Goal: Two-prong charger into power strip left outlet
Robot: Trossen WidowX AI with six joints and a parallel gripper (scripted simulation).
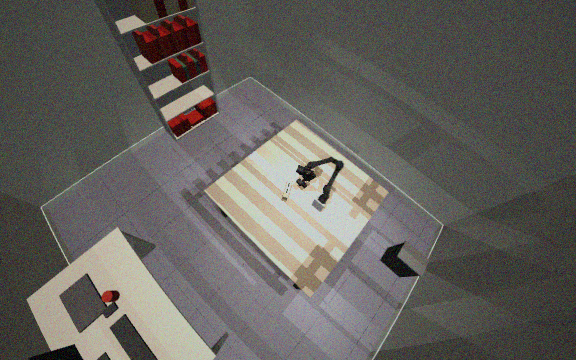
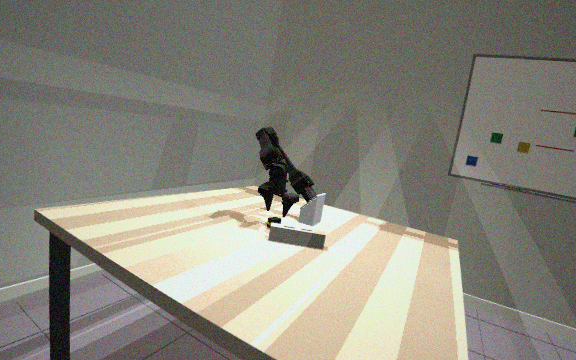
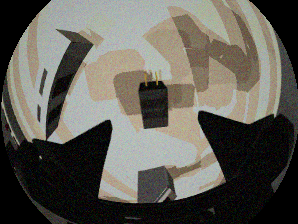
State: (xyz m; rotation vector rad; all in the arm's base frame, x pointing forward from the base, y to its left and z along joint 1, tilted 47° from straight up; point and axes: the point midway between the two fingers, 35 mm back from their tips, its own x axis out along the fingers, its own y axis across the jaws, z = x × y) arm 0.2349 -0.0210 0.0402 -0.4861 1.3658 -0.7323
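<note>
Right now the dark two-prong charger is 2 cm ahead of my gripper tip and 4 cm below it.
</note>
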